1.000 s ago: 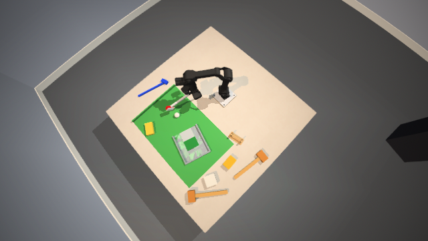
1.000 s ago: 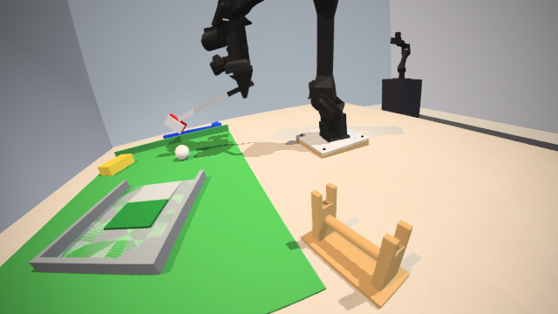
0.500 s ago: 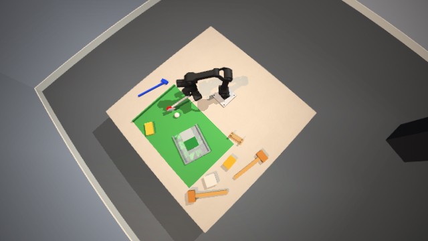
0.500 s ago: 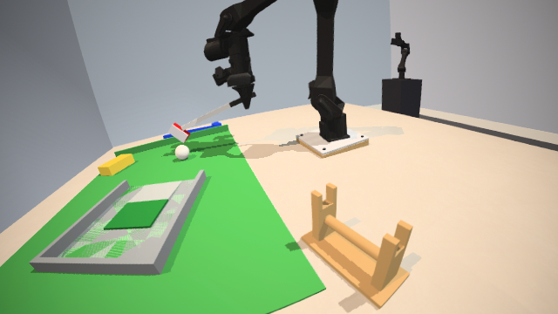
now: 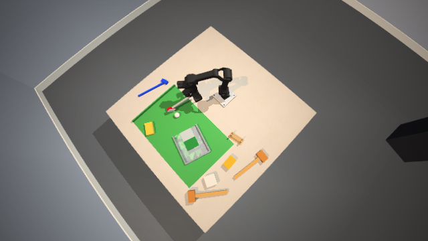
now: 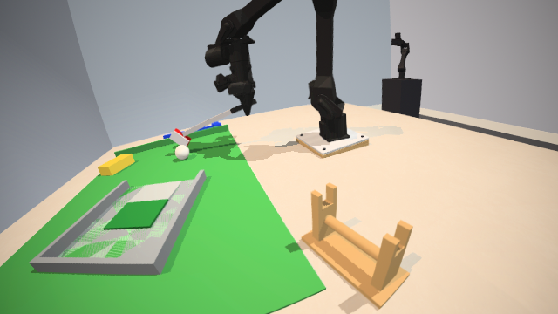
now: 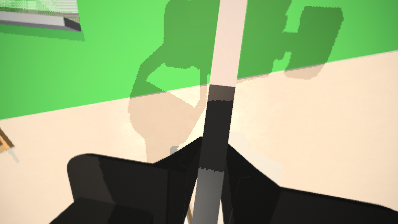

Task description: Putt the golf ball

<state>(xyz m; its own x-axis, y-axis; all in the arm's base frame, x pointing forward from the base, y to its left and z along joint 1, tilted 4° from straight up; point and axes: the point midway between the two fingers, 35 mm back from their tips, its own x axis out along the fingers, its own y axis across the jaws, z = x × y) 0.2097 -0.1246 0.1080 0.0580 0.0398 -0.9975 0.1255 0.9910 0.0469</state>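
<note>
My gripper tip is 120 mm short of the red putter and 10 mm to the left of it. Round my gripper tip: white golf ball (210 mm ahead, 70 mm below, 30 mm to the left); green mat (260 mm ahead, 170 mm to the left, 90 mm below); blue putter (320 mm to the right, 250 mm ahead, 80 mm below).
</note>
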